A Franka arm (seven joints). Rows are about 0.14 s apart.
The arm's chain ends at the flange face. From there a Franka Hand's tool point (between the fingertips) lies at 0.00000 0.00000 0.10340 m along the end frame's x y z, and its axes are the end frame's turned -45 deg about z.
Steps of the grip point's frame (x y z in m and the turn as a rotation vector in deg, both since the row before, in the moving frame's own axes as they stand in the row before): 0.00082 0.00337 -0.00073 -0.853 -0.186 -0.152; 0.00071 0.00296 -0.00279 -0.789 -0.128 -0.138; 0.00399 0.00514 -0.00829 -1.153 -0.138 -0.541; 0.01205 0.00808 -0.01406 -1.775 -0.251 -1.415; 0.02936 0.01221 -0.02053 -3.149 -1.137 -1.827; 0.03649 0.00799 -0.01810 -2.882 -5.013 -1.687
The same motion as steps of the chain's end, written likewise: 0.00211 0.00048 -0.00072 -0.735 0.472 -0.152; 0.00175 0.00042 -0.00278 -0.648 0.467 -0.138; 0.00515 -0.00083 -0.00827 -0.913 0.718 -0.541; 0.01226 -0.00537 -0.01401 -1.433 1.078 -1.415; 0.02674 -0.01755 -0.02035 -3.031 1.423 -1.827; 0.03402 -0.03025 -0.01757 -5.583 -1.507 -1.687
